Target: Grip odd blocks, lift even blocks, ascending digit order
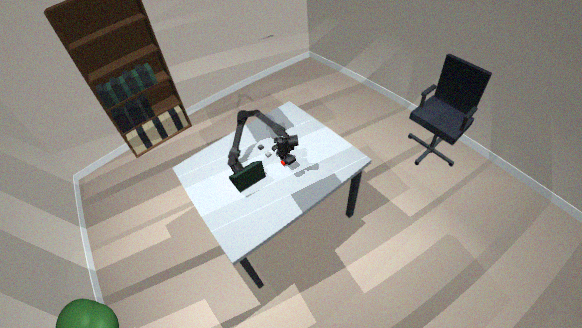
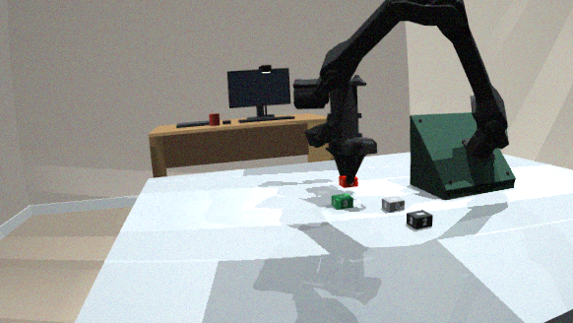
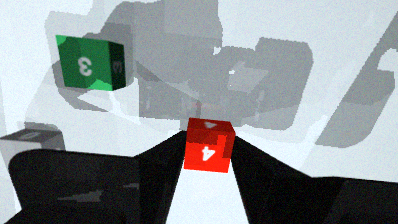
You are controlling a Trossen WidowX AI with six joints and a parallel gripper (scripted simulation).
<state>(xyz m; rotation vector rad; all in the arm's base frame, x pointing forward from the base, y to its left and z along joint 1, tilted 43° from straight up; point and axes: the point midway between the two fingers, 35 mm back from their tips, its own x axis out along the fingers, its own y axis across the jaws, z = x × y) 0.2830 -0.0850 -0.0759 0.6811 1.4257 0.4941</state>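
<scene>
Now: the green block marked 3 5 cm ahead of my gripper tip, 8 cm to the left of it and 1 cm below it. Round my gripper tip: grey block marked 0 (2 cm behind, 15 cm to the left, 1 cm below); then black block marked 2 (1 cm behind, 24 cm to the left, 1 cm below); then red block marked 4 (right at my gripper tip).
</scene>
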